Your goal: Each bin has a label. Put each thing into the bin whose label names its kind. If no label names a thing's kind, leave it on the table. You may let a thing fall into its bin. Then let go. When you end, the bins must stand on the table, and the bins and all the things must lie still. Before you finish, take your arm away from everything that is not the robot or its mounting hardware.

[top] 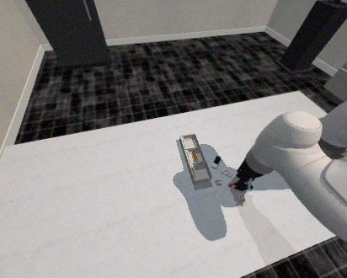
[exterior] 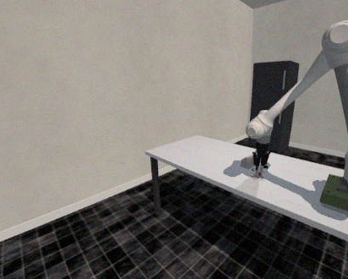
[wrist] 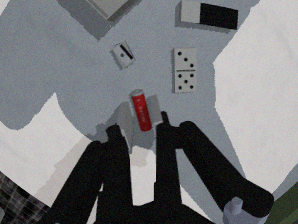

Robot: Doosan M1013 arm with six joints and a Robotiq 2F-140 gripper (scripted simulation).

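My gripper is now 30 mm above the red battery. Round my hand: grey piece 60 mm ahead, 30 mm to the right, 30 mm below; then orange battery 120 mm ahead, 180 mm to the right, 20 mm below; then small black piece 30 mm ahead, 130 mm to the right, 30 mm below.
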